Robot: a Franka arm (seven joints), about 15 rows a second.
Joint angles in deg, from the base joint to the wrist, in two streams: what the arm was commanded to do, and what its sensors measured. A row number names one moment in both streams.
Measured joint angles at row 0: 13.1, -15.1, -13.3, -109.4, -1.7, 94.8, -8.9
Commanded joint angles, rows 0 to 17: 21.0, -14.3, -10.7, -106.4, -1.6, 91.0, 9.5; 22.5, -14.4, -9.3, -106.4, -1.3, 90.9, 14.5; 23.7, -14.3, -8.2, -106.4, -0.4, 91.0, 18.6; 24.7, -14.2, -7.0, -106.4, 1.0, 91.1, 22.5; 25.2, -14.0, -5.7, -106.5, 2.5, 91.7, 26.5; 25.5, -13.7, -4.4, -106.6, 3.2, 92.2, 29.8; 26.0, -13.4, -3.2, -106.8, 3.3, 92.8, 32.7; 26.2, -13.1, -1.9, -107.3, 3.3, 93.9, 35.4; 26.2, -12.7, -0.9, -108.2, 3.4, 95.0, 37.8; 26.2, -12.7, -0.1, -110.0, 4.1, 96.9, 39.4; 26.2, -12.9, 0.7, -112.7, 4.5, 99.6, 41.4; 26.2, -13.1, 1.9, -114.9, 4.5, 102.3, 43.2; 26.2, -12.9, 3.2, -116.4, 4.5, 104.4, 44.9; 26.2, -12.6, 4.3, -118.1, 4.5, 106.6, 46.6; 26.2, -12.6, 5.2, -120.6, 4.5, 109.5, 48.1; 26.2, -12.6, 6.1, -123.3, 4.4, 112.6, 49.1; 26.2, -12.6, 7.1, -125.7, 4.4, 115.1, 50.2; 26.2, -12.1, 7.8, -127.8, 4.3, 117.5, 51.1
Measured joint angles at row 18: 26.5, -11.3, 5.9, -121.1, 3.2, 110.7, 48.1
